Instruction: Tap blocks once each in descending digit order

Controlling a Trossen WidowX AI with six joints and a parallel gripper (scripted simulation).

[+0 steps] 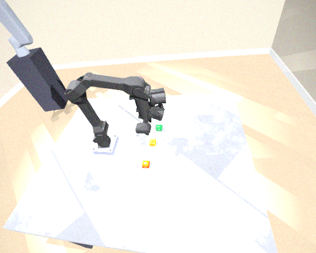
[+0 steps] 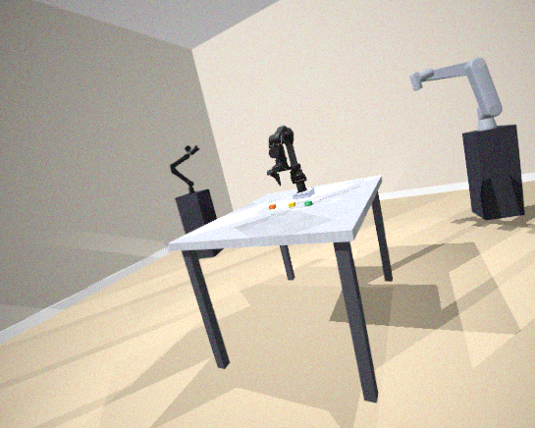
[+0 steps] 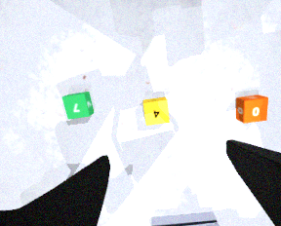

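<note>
The green block is 40 mm ahead of my gripper tip, 100 mm to the left of it and 110 mm below it. From my gripper tip the other things lie so: orange block 40 mm behind, 130 mm to the right, 110 mm below; yellow block 110 mm below.
</note>
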